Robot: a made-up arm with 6 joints.
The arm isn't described. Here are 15 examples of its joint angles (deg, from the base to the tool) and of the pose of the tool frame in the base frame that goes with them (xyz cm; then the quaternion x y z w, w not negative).
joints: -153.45 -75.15 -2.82 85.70 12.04 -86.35
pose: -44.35 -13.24 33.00 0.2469 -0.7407 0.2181 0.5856
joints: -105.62 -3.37 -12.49 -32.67 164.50 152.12
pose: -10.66 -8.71 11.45 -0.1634 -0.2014 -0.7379 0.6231
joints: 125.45 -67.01 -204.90 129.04 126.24 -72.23
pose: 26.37 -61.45 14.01 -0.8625 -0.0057 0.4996 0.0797
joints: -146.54 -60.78 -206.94 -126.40 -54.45 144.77
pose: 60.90 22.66 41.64 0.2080 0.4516 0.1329 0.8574
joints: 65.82 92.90 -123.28 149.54 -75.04 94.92
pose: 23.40 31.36 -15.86 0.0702 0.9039 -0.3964 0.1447
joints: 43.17 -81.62 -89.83 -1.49 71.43 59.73
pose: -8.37 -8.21 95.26 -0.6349 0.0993 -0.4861 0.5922
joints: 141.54 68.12 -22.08 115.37 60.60 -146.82
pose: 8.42 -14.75 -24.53 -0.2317 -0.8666 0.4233 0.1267
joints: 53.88 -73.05 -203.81 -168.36 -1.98 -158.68
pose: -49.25 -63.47 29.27 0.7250 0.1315 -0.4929 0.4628
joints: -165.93 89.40 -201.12 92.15 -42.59 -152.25
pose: -66.88 1.78 50.32 0.0825 -0.6073 -0.4860 0.6231
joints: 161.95 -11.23 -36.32 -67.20 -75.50 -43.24
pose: -43.94 -1.89 32.96 0.6107 -0.2705 -0.2582 0.6980
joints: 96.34 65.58 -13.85 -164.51 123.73 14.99
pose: 4.84 0.46 -21.51 -0.5184 0.6115 0.4050 0.4397
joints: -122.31 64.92 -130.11 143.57 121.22 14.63
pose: -31.89 -70.56 33.43 -0.1507 0.2372 -0.6791 0.6781
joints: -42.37 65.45 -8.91 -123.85 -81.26 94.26
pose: 1.25 16.74 8.19 -0.4650 0.3098 0.2696 0.7843
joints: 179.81 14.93 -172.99 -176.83 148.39 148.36
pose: 1.13 0.94 94.08 -0.2684 0.8516 -0.1212 0.4337
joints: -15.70 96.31 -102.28 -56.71 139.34 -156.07
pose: 21.08 -21.46 -24.05 0.0151 -0.3757 0.5102 0.7735
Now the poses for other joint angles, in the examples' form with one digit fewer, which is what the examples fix.
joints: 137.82 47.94 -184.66 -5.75 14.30 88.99
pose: -37.0 32.5 96.4 -0.433 -0.210 0.303 0.823
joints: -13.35 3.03 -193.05 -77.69 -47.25 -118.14
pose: -13.3 21.4 92.7 -0.386 -0.174 -0.261 0.867
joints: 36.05 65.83 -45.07 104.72 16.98 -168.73
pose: 9.0 -1.3 -32.7 -0.649 -0.734 0.103 0.170
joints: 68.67 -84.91 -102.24 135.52 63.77 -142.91
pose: -21.5 -39.9 93.3 0.566 -0.027 -0.721 0.400
